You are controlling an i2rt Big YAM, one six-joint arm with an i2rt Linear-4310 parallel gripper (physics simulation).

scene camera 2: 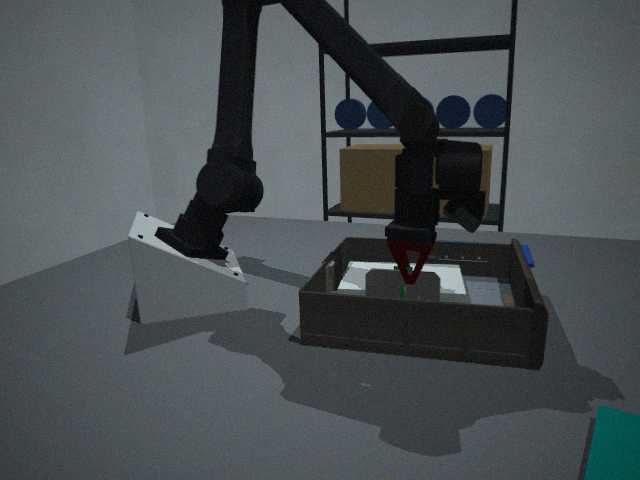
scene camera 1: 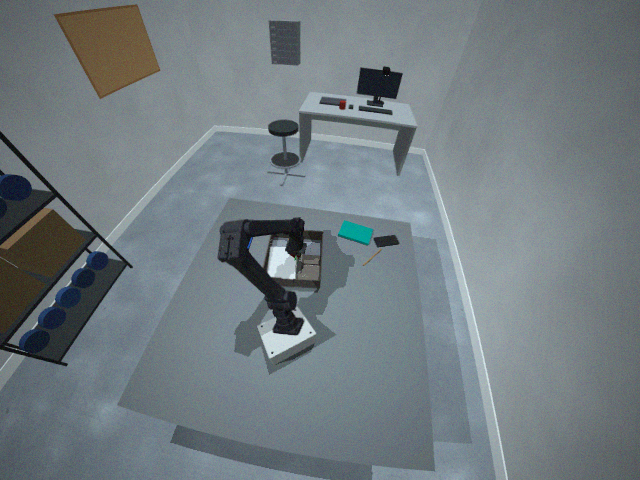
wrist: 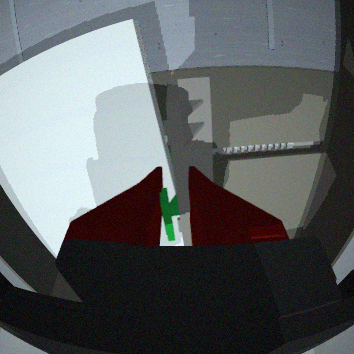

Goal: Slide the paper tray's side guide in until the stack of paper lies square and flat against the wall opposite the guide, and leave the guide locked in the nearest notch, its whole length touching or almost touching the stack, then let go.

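Frame: origin at the arm's base, x ahead, y left, z up, level; metres.
Seen in the pictures: gripper, between the fingertips: (scene camera 2: 410,282) (scene camera 1: 296,257) (wrist: 175,175); arm's base, origin of its link: (scene camera 2: 191,247) (scene camera 1: 288,326).
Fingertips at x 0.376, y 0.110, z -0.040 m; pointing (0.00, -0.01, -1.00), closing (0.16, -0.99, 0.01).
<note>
Pixels of each thing's top centre, then the offset from my fingertips to it. "*": a spot on its surface instead.
- brown paper tray, centre of its top: (wrist: 134,197) (scene camera 2: 423,258) (scene camera 1: 294,250) 0.013 m ahead, 0.019 m left, 0.037 m up
- paper, centre of its top: (wrist: 76,195) (scene camera 2: 402,275) (scene camera 1: 282,262) 0.043 m back, 0.070 m left, 0.019 m down
- grey side guide, centre of its top: (wrist: 167,223) (scene camera 2: 403,266) (scene camera 1: 295,257) 0.015 m back, 0.002 m left, 0.024 m up
- green latch, centre of its top: (wrist: 155,224) (scene camera 2: 403,265) 0.016 m back, 0.008 m left, 0.024 m up
- toothed notch rail, a spot on its surface: (wrist: 270,146) * 0.005 m ahead, 0.080 m right, 0.050 m down
- teal box, centre of its top: (scene camera 1: 355,231) 0.339 m ahead, 0.267 m right, 0.041 m down
- black flat object, centre of its top: (scene camera 1: 386,240) 0.342 m ahead, 0.468 m right, 0.051 m down
- pencil, centre of its top: (scene camera 1: 372,256) 0.189 m ahead, 0.404 m right, 0.052 m down
- blue object, centre of its top: (scene camera 2: 481,250) (scene camera 1: 238,240) 0.025 m ahead, 0.391 m left, 0.051 m down
The brown paper tray (scene camera 1: 299,283) (scene camera 2: 439,330) holds a white stack of paper (scene camera 1: 280,258) (scene camera 2: 439,273) (wrist: 60,100). The grey side guide (scene camera 2: 377,286) (wrist: 176,112) stands upright beside the stack. In the wrist view the stack's edge slants: it lies close to the guide near my fingers and parts from it in a wedge towards the far end. A green latch (scene camera 2: 402,292) (wrist: 170,204) shows at the guide. A toothed notch rail (wrist: 270,146) runs across the tray floor. My gripper (scene camera 1: 294,255) (scene camera 2: 410,281) (wrist: 175,175) points down with its red fingers nearly together, shut on the guide; its exact hold is partly hidden.
The tray walls rise around the gripper. A teal box (scene camera 1: 355,233) (scene camera 2: 617,444), a black flat object (scene camera 1: 386,241) and a pencil (scene camera 1: 372,257) lie to the tray's right in scene camera 1. A blue object (scene camera 1: 250,243) (scene camera 2: 527,255) lies beyond its other side. A stool (scene camera 1: 283,127) and desk stand farther back.
</note>
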